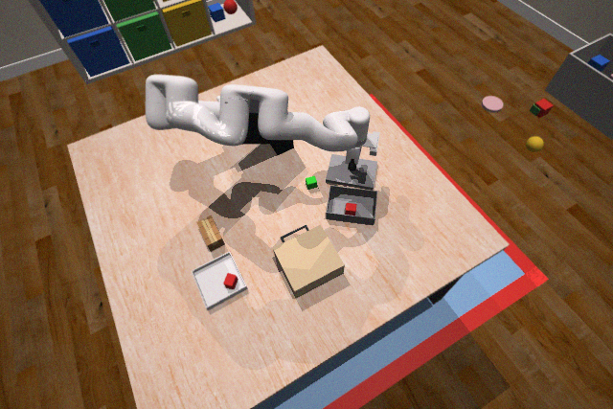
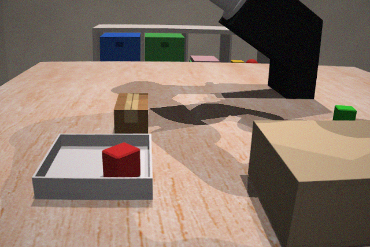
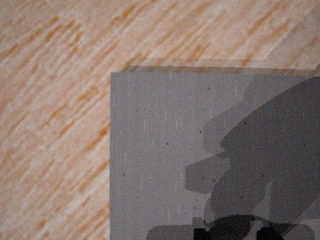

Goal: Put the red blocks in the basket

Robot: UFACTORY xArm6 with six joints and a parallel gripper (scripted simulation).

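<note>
Right now the grey lid is 5 cm below my hand. Round my hand: drawer (35 cm to the right, 23 cm ahead, 3 cm below); light wooden cabinet (35 cm to the right, 24 cm ahead, 3 cm below); metal box (14 cm ahead, 9 cm to the right, 4 cm below).
</note>
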